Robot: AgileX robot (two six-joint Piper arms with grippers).
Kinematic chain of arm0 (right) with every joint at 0, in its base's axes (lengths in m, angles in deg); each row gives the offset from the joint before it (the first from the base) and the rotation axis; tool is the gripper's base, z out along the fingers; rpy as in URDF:
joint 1: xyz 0 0 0.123 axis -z
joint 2: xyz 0 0 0 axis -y
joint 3: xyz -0.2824 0 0.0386 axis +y
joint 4: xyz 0.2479 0 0.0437 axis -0.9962 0 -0.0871
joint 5: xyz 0 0 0 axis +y
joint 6: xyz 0.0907 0 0.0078 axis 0.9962 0 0.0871
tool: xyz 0 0 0 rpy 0 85 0
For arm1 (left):
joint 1: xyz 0 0 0.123 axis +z
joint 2: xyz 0 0 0 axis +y
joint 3: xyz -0.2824 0 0.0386 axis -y
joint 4: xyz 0.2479 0 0.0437 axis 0.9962 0 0.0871
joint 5: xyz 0 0 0 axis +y
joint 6: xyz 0.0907 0 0.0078 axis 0.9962 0 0.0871
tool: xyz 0 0 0 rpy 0 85 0
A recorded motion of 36 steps. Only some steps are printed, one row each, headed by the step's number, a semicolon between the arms.
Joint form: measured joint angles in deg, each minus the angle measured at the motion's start. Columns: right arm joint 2, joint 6, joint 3, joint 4, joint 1, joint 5; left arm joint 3, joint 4, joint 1, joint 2, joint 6, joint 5.
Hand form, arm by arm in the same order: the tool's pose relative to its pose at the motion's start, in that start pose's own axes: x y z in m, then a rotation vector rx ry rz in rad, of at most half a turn. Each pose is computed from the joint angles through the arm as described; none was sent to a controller.
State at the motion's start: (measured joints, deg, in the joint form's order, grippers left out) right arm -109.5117 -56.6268 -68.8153 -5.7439 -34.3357 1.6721; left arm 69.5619 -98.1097 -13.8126 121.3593 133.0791 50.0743
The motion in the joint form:
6: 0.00 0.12 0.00 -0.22 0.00 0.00; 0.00 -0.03 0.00 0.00 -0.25 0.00
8: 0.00 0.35 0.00 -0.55 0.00 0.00; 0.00 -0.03 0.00 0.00 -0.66 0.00
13: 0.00 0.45 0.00 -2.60 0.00 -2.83; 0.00 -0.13 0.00 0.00 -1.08 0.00
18: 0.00 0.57 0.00 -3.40 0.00 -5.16; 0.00 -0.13 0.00 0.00 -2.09 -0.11
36: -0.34 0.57 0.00 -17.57 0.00 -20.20; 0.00 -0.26 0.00 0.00 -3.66 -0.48
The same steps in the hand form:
6: 0.0000 0.0000 0.0000 -0.0001 -0.0001 0.0059; 0.0000 0.0000 0.0000 -0.0003 -0.0003 -0.0047
8: 0.0000 0.0000 0.0000 -0.0002 -0.0002 0.0157; 0.0000 0.0000 0.0000 -0.0003 -0.0003 -0.0119
13: -0.0024 -0.0038 -0.0001 0.0410 -0.0275 0.0532; -0.0001 0.0001 0.0000 -0.0012 -0.0013 -0.0203
18: -0.0042 -0.0070 -0.0004 0.0755 -0.0491 0.0693; 0.0000 0.0002 0.0000 -0.0026 0.0000 -0.0379
36: -0.0082 -0.0286 -0.0035 0.3123 -0.1519 0.3145; 0.0003 0.0008 0.0000 -0.0086 0.0029 -0.0668

